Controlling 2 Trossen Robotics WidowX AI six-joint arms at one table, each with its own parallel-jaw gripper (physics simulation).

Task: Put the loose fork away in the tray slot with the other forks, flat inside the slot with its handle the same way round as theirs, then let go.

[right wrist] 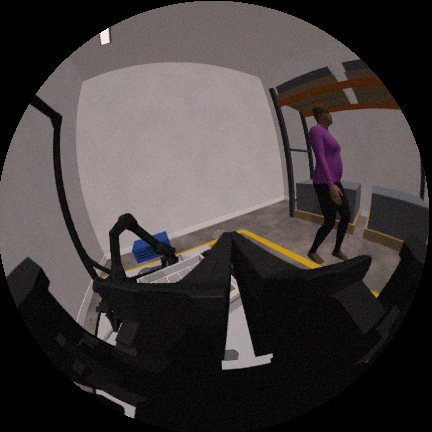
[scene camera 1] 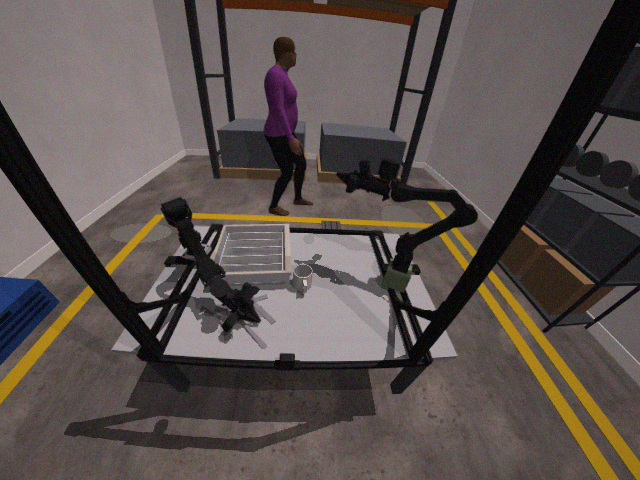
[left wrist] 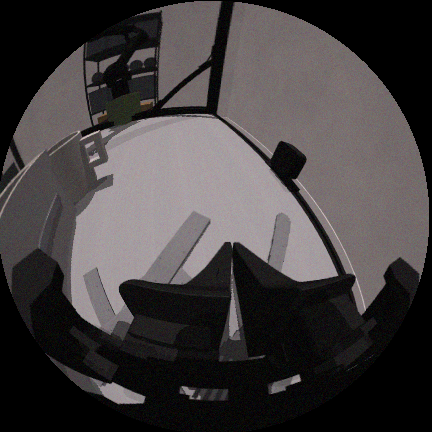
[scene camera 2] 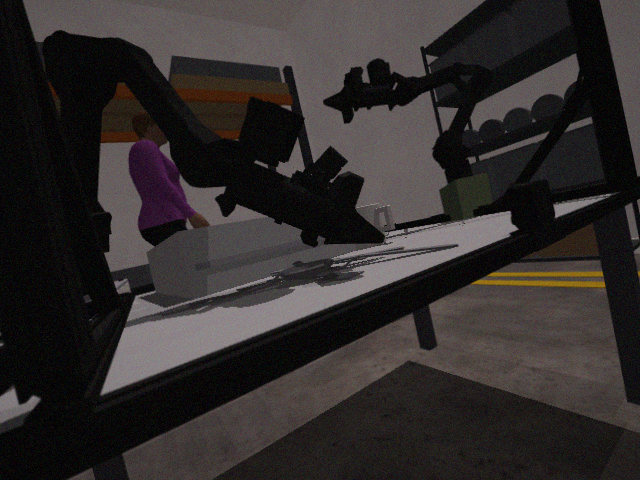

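The loose fork's grey handle lies on the white table, pointing away from my left gripper; its head is hidden under the gripper. My left gripper is shut with nothing seen between its tips, low over the table beside the handle. The tray stands behind it in scene camera 1, with long parallel slots; the forks in it are too small to tell apart. My right gripper is shut and empty, high above the table's far side.
Other flat grey pieces lie close to the left gripper. A mug stands beside the tray's near right corner in scene camera 1. A green block is at the right arm's base.
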